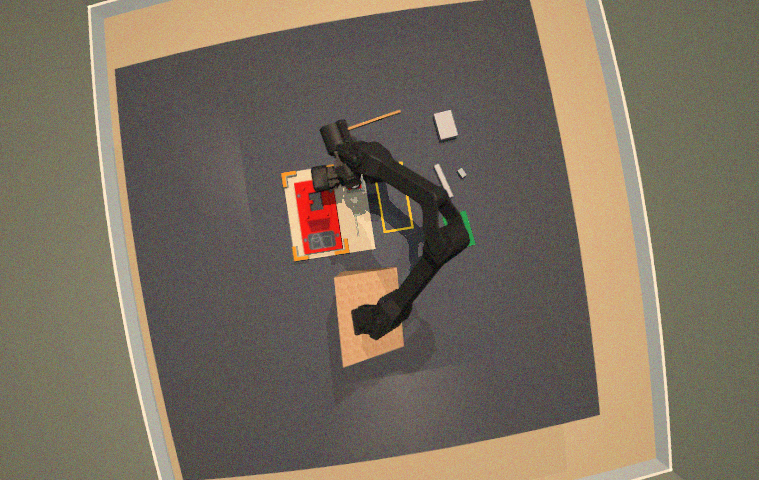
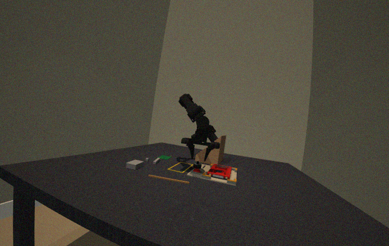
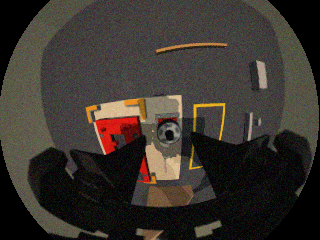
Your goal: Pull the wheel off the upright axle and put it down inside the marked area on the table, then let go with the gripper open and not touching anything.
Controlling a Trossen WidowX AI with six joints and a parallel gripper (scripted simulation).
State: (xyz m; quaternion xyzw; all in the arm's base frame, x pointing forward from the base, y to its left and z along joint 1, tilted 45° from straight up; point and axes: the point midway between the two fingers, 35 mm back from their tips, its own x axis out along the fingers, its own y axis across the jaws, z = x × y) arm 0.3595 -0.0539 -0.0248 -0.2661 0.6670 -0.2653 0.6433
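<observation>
Right now my gripper tip is 30 mm above the wheel and 10 mm past it. The rest, counted from my gripper tip: thin wooden stick 160 mm ahead, 80 mm to the right, 70 mm below; then upright axle 30 mm below, 10 mm behind; then green patch 280 mm to the right, 180 mm behind, 70 mm below.
</observation>
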